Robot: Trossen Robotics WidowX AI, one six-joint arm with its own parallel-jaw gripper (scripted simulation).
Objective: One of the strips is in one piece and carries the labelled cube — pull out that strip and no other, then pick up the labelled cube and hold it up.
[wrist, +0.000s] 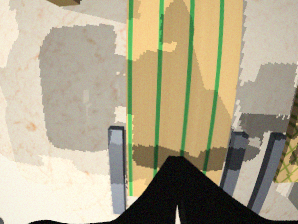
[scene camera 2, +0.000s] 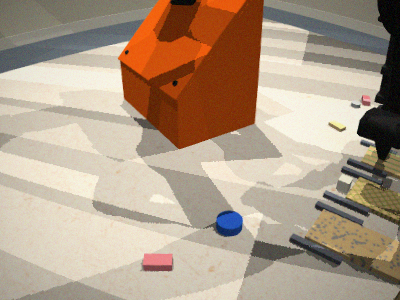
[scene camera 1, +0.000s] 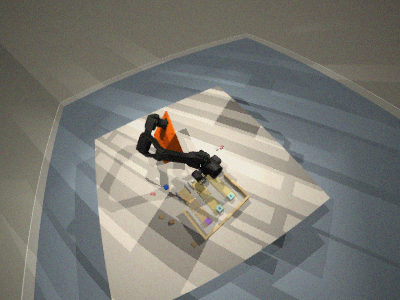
Observation:
I see my gripper (scene camera 2: pixel 381 158).
My gripper also shows in the wrist view (wrist: pixel 174 163).

